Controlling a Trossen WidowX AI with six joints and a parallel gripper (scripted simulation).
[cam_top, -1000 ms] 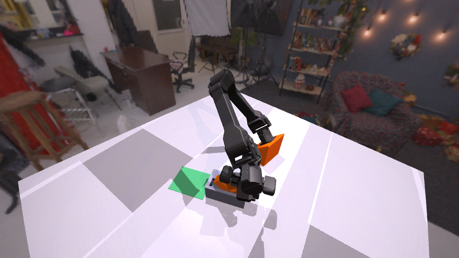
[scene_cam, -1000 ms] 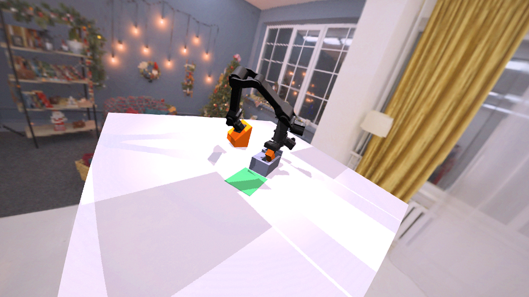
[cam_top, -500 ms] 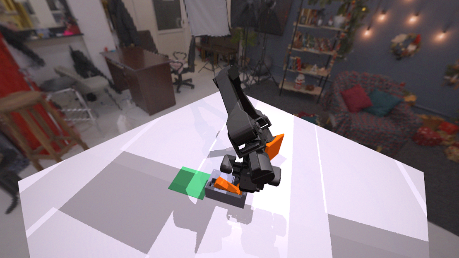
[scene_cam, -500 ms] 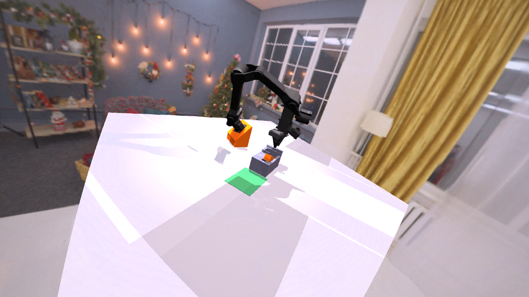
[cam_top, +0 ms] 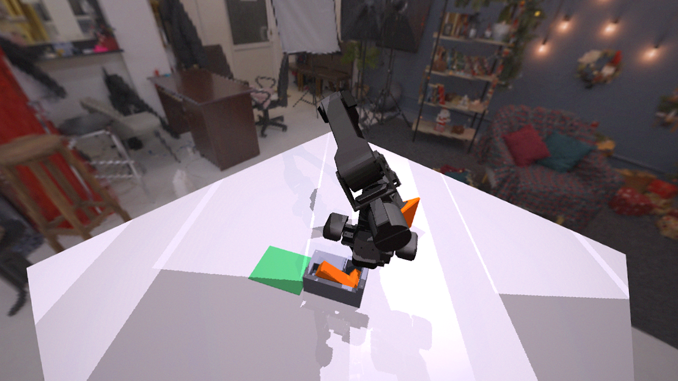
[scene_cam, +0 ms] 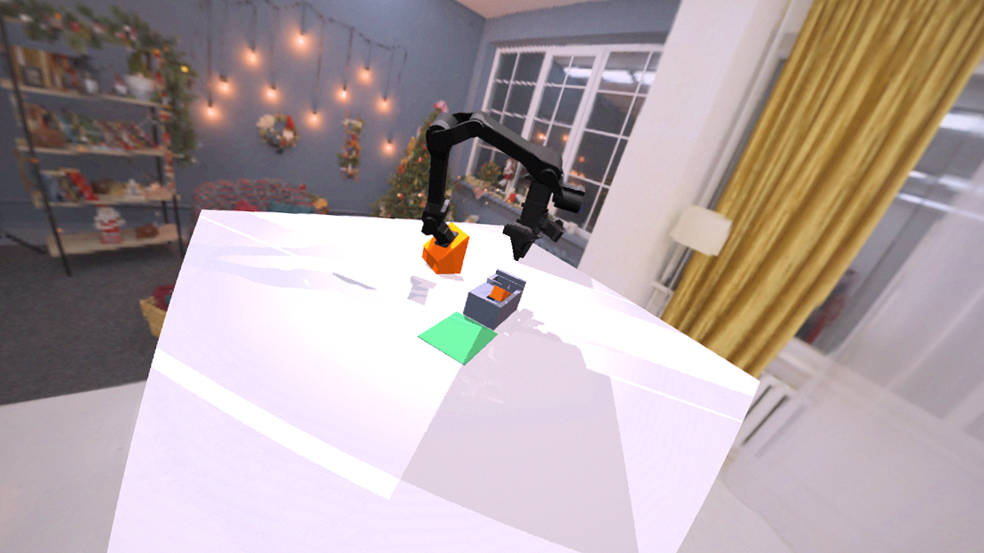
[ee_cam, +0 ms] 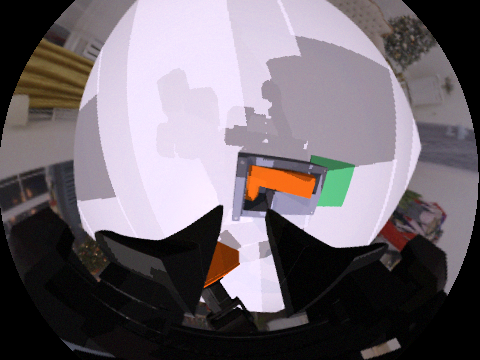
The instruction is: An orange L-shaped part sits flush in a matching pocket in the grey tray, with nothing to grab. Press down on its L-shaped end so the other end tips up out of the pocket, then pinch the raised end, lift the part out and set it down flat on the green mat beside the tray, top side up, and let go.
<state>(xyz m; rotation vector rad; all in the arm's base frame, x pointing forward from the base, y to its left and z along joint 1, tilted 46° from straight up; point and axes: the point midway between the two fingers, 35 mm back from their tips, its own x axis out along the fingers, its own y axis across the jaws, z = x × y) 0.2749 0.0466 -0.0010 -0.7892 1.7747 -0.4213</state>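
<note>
Right now my gripper tip is 10 mm short of the orange L-shaped part, 40 mm to the left of it and 100 mm above it. From my gripper tip the other things lie so: green mat 60 mm ahead, 210 mm to the right, 160 mm below.
</note>
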